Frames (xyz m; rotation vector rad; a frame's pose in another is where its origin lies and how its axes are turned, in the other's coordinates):
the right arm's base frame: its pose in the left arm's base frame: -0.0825 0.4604 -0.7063 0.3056 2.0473 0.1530
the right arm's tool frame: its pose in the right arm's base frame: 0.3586 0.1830 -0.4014 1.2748 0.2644 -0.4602
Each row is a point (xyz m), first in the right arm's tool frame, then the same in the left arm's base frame.
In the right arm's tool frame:
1: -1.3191 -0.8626 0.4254
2: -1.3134 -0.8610 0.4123
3: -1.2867 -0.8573 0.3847
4: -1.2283 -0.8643 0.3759
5: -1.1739 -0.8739 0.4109
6: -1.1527 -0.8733 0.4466
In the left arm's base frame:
1: 0.0597 -0.0397 0.5099
2: 0.0543 -0.0264 0.5094
3: 0.0313 0.0029 0.4996
4: -0.0212 0.0136 0.4736
5: -0.0662 -0.0182 0.4385
6: -0.0785 -0.0500 0.4148

